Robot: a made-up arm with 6 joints. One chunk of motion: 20 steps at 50 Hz.
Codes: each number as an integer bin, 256 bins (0 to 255) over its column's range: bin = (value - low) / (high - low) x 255, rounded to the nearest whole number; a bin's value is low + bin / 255 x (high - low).
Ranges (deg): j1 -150.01..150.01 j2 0..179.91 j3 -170..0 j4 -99.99..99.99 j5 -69.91..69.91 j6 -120.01..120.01
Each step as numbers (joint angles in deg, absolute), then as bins.
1 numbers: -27.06 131.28 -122.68 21.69 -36.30 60.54
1 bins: 105 186 71 155 61 192
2 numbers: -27.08 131.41 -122.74 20.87 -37.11 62.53
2 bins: 104 186 71 154 60 194
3 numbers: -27.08 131.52 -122.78 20.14 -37.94 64.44
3 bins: 104 186 71 153 58 196
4 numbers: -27.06 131.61 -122.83 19.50 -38.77 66.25
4 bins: 105 187 71 152 57 198
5 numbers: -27.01 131.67 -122.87 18.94 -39.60 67.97
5 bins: 105 187 71 152 55 200
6 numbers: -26.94 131.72 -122.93 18.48 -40.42 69.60
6 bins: 105 187 71 151 54 201
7 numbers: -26.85 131.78 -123.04 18.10 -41.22 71.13
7 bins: 105 187 70 151 52 203
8 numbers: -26.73 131.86 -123.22 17.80 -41.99 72.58
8 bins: 105 187 70 150 51 205
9 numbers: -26.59 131.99 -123.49 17.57 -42.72 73.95
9 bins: 105 187 70 150 50 206
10 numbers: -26.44 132.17 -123.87 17.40 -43.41 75.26
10 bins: 105 187 69 150 48 207
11 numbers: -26.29 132.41 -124.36 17.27 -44.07 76.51
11 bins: 105 188 68 150 47 209
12 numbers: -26.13 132.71 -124.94 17.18 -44.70 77.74
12 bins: 105 188 68 149 46 210
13 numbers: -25.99 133.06 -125.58 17.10 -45.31 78.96
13 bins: 105 189 67 149 45 211
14 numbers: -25.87 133.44 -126.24 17.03 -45.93 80.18
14 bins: 106 189 66 149 44 213
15 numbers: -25.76 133.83 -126.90 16.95 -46.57 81.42
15 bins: 106 190 65 149 43 214
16 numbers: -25.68 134.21 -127.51 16.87 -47.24 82.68
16 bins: 106 190 64 149 41 215
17 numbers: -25.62 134.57 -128.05 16.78 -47.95 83.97
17 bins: 106 191 63 149 40 217
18 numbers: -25.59 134.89 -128.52 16.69 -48.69 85.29
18 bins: 106 191 62 149 39 218
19 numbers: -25.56 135.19 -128.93 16.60 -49.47 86.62
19 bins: 106 192 62 149 37 220
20 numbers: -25.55 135.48 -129.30 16.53 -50.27 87.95
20 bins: 106 192 61 149 36 221
